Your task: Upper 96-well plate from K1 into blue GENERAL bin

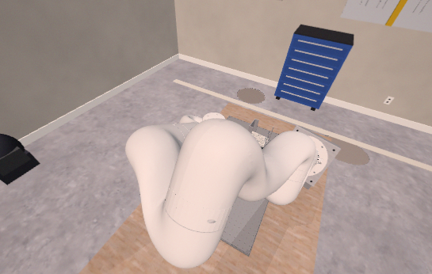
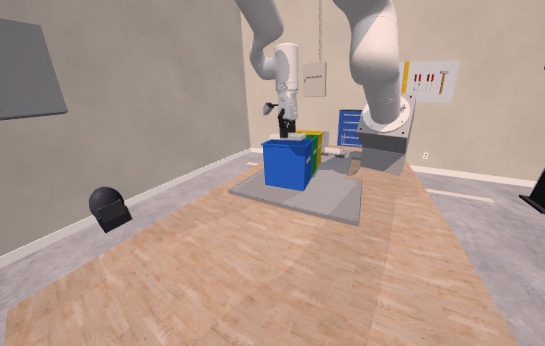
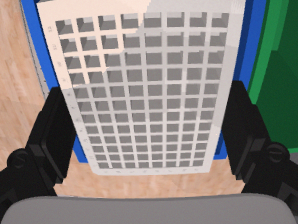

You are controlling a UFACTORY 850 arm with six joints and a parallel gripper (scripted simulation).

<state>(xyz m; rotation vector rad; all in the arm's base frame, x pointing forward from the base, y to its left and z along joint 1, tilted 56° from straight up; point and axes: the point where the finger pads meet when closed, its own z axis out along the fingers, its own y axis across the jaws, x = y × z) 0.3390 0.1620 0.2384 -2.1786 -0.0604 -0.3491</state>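
Now: the blue bin 120 mm below my hand. From my hand the other things lie so: yellow bin (50 mm ahead, 260 mm to the right, 120 mm below); then green bin (20 mm ahead, 130 mm to the right, 120 mm below).
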